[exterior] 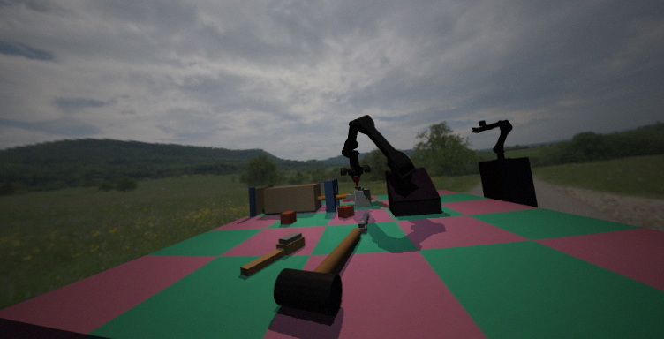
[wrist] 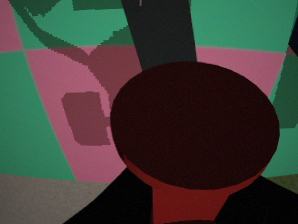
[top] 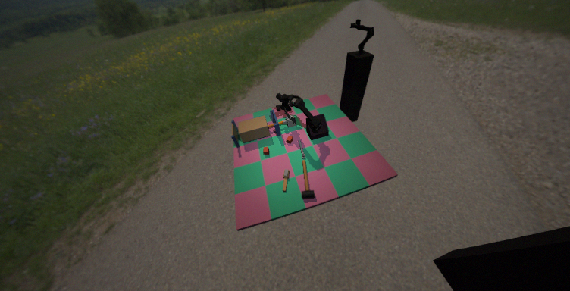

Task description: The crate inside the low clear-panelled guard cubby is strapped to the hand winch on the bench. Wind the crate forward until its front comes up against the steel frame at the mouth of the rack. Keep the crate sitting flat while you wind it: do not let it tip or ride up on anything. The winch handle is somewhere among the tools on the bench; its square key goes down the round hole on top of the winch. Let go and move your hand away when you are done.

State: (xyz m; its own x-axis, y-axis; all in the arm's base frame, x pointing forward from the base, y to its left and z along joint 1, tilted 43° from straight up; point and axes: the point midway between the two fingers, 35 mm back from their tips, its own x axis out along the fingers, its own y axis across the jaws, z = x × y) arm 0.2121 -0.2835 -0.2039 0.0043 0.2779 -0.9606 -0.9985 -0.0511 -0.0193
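Now: gripper tip 1 cm past the winch handle, 6 cm to the right of it and 3 cm above it. The rest, counted from my gripper tip: grey winch (4 cm behind, 11 cm to the left, 10 cm below); then red knob (2 cm to the left); then frame (13 cm ahead, 12 cm to the left, 3 cm below).
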